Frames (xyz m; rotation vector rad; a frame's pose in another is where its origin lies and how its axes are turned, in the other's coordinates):
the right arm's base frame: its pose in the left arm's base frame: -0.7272 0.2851 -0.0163 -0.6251 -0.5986 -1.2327
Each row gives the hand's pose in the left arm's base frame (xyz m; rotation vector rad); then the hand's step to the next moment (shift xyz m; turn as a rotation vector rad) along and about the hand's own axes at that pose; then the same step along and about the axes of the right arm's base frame.
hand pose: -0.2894 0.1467 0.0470 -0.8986 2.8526 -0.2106
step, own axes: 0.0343 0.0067 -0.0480 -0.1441 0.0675 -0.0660
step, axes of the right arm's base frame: 0.0281 -0.0457 0.0254 -0.0327 0.0888 0.1439
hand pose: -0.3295 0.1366 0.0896 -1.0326 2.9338 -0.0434
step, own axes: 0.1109 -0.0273 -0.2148 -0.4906 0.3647 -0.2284
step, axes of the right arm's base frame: 0.1928 -0.1173 0.0909 -0.2010 0.2427 0.5714
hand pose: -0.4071 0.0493 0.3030 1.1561 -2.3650 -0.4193
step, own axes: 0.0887 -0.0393 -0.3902 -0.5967 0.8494 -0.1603
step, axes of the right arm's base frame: 0.3609 0.1196 0.1308 -0.4210 0.0195 0.9621
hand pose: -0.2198 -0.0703 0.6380 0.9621 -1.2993 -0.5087
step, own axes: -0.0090 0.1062 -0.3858 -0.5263 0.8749 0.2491
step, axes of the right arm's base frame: 0.0224 0.3635 0.1661 -0.3590 -0.3885 0.9081
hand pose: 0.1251 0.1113 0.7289 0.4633 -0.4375 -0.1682
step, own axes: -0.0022 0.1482 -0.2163 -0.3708 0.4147 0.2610
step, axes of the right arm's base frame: -0.1960 0.1574 0.0746 -0.1419 -0.3643 0.4741
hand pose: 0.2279 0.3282 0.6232 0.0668 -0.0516 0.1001
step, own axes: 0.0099 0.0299 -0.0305 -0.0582 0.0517 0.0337
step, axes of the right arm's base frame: -0.0398 0.0181 0.0036 -0.0192 -0.0573 0.0595
